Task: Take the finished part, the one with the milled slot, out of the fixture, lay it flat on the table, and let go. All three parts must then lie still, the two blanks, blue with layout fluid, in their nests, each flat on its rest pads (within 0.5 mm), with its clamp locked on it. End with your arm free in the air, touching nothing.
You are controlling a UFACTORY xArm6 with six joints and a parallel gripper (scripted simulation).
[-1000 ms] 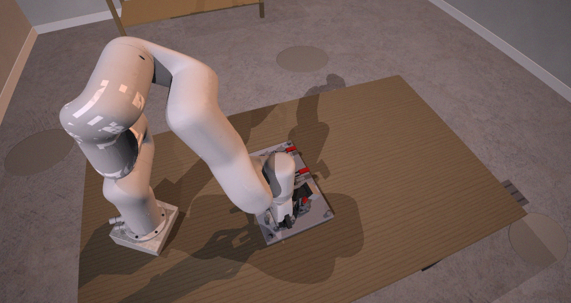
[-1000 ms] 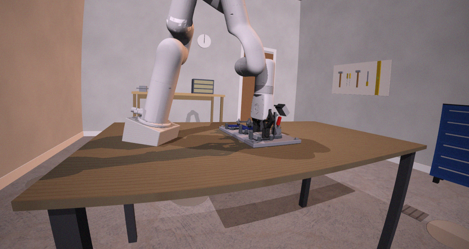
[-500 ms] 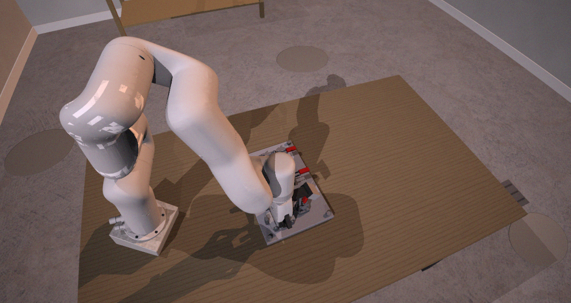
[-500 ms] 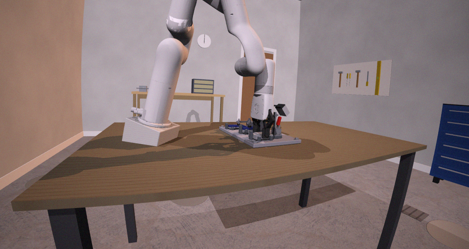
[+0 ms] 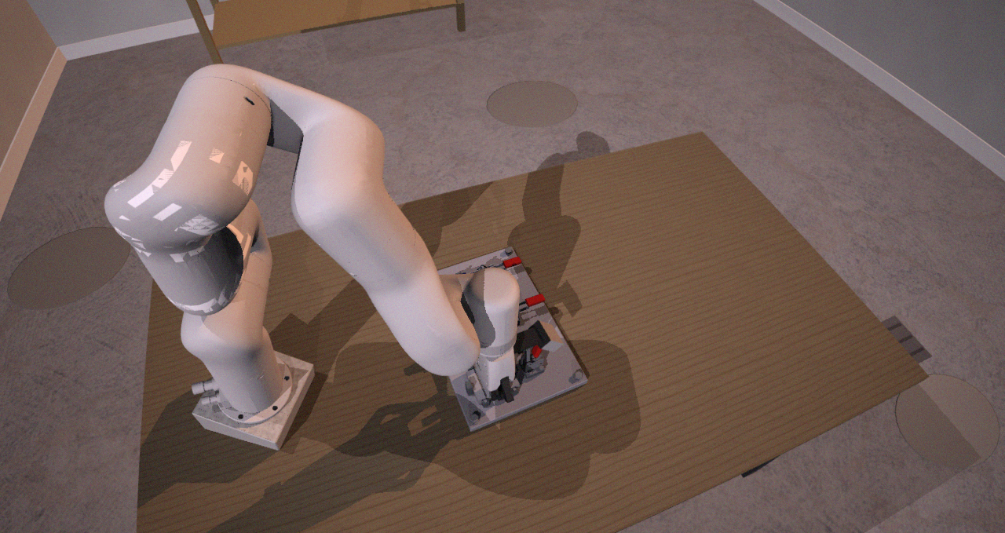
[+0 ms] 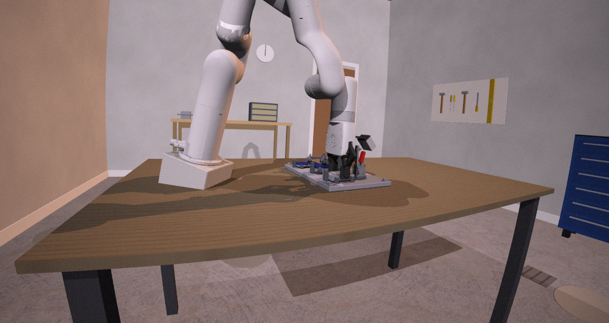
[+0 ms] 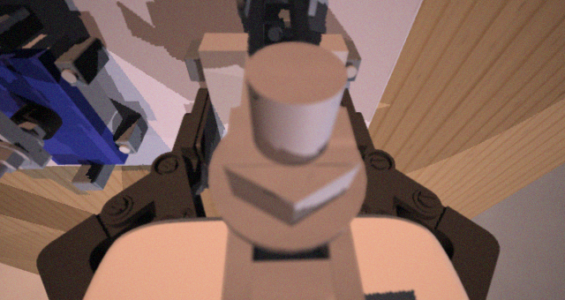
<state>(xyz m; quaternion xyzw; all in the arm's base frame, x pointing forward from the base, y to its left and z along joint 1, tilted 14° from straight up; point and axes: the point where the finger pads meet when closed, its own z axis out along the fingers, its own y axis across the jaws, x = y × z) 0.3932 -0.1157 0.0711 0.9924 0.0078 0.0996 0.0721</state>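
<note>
My hand is 11 cm to the right of the grey fixture plate, 5 cm short of it and 3 cm above it. Round my hand: blue blank: 22 cm to the left, 2 cm below; grey finished part: 1 cm below, 1 cm behind.
</note>
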